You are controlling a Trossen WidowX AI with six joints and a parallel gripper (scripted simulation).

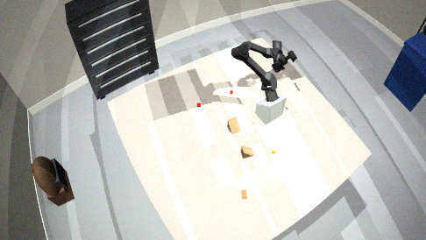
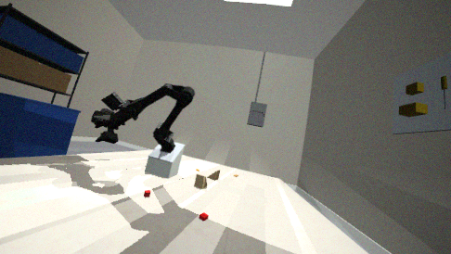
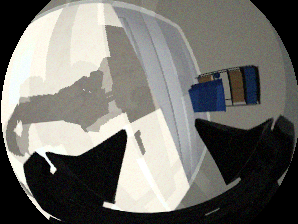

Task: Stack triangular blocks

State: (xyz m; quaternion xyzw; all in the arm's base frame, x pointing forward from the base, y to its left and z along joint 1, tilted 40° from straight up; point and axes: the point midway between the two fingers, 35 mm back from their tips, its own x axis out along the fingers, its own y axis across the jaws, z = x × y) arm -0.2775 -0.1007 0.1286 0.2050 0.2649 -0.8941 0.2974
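Now: gripper tip 590 mm short of the tan triangular block, 280 mm to the right of it and 130 mm above it. Round my gripper tip: small yellow piece: 450 mm ahead, 370 mm to the left, 140 mm below.
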